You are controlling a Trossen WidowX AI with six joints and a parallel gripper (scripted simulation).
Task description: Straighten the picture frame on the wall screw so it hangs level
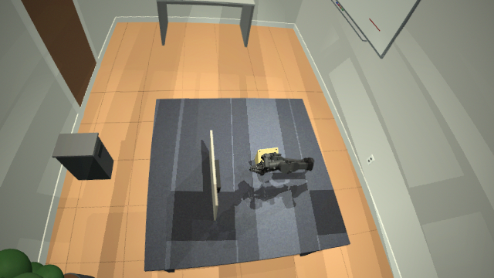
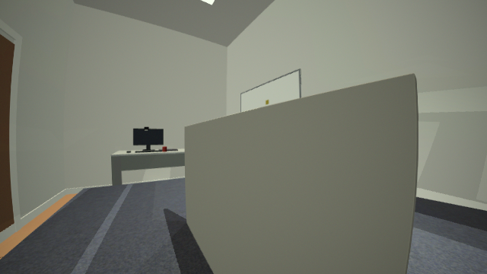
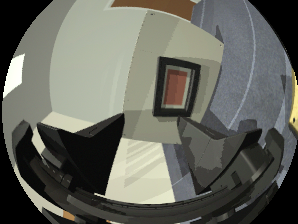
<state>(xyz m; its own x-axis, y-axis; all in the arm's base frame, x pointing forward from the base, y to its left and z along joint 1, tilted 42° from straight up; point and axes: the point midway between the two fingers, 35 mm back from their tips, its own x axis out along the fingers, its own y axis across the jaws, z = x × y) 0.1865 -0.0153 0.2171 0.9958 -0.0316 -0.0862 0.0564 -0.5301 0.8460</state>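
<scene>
My gripper tip is now 20 cm short of the picture frame, 9 cm above it and 3 cm to the left of it. From my gripper tip the other things lie so: wall panel 21 cm ahead, 10 cm below, 4 cm to the right.
</scene>
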